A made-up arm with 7 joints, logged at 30 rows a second.
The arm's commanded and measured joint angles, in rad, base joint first. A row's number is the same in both.
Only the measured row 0 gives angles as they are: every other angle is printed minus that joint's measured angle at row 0.
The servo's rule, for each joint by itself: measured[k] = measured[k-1] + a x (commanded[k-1-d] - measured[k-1]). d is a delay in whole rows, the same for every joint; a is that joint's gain. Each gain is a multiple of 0.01, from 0.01 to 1. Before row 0 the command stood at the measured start. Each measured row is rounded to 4 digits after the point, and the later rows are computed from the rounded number. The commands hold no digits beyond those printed.
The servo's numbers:
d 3
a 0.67 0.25 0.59 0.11 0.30 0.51 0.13
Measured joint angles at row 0:
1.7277 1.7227 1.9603 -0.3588 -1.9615 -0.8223 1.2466
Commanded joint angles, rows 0 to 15:
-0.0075 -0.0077 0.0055 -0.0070 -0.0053 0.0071 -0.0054
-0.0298 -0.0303 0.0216 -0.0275 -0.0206 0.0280 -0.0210
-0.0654 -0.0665 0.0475 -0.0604 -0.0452 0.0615 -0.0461
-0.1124 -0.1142 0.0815 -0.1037 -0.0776 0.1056 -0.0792
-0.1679 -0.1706 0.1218 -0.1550 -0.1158 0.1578 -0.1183
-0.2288 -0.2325 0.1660 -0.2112 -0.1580 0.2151 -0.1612
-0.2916 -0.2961 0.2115 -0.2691 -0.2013 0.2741 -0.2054
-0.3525 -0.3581 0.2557 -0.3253 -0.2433 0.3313 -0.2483
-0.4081 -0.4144 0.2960 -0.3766 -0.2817 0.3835 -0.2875
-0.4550 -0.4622 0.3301 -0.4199 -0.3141 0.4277 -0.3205
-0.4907 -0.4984 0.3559 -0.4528 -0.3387 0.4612 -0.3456
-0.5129 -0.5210 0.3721 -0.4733 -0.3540 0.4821 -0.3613
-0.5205 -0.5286 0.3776 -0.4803 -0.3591 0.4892 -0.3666
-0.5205 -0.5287 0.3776 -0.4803 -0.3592 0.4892 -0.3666
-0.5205 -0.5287 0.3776 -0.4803 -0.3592 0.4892 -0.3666
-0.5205 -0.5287 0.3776 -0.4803 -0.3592 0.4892 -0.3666
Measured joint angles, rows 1 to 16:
0.0000 0.0000 0.0000 0.0000 0.0000 0.0000 0.0000
0.0000 0.0000 0.0000 0.0000 0.0000 0.0000 0.0000
0.0000 0.0000 0.0000 0.0000 0.0000 0.0000 0.0000
-0.0050 -0.0019 0.0032 -0.0008 -0.0016 0.0036 -0.0007
-0.0216 -0.0090 0.0141 -0.0037 -0.0073 0.0160 -0.0033
-0.0509 -0.0234 0.0338 -0.0099 -0.0187 0.0392 -0.0089
-0.0921 -0.0461 0.0619 -0.0202 -0.0364 0.0731 -0.0180
-0.1429 -0.0772 0.0972 -0.0350 -0.0602 0.1163 -0.0310
-0.2005 -0.1160 0.1378 -0.0544 -0.0895 0.1667 -0.0479
-0.2615 -0.1610 0.1813 -0.0780 -0.1230 0.2215 -0.0684
-0.3225 -0.2103 0.2252 -0.1052 -0.1591 0.2775 -0.0918
-0.3799 -0.2613 0.2670 -0.1351 -0.1959 0.3316 -0.1172
-0.4302 -0.3115 0.3042 -0.1664 -0.2314 0.3806 -0.1436
-0.4707 -0.3582 0.3347 -0.1979 -0.2636 0.4217 -0.1699
-0.4990 -0.3989 0.3568 -0.2282 -0.2907 0.4525 -0.1948
-0.5134 -0.4313 0.3691 -0.2559 -0.3112 0.4712 -0.2171

